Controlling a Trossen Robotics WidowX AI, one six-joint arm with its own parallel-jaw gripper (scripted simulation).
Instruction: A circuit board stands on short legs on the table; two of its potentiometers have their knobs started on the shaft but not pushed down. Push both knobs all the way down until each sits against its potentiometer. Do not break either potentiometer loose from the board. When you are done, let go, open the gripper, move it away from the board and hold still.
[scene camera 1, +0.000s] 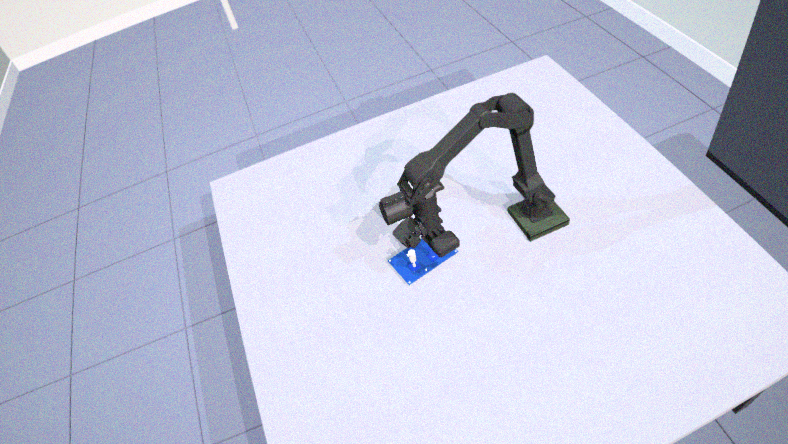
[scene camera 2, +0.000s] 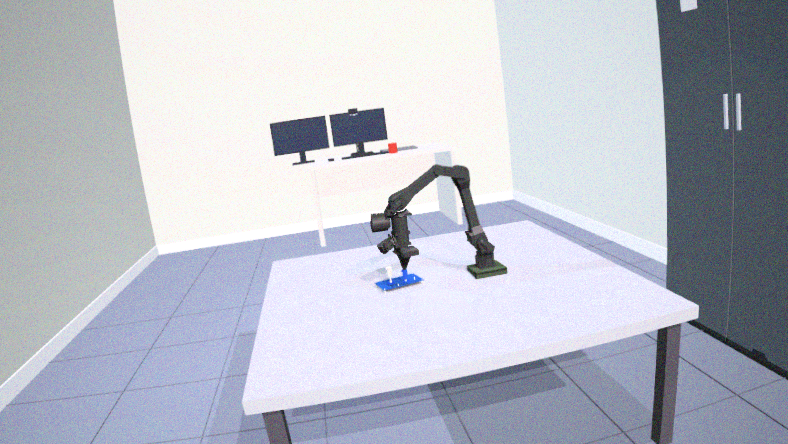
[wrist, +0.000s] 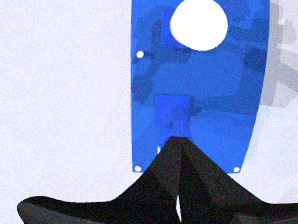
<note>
I see my gripper (scene camera 1: 431, 246).
My gripper also shows in scene camera 2 (scene camera 2: 404, 269) and in the wrist view (wrist: 177, 144).
</note>
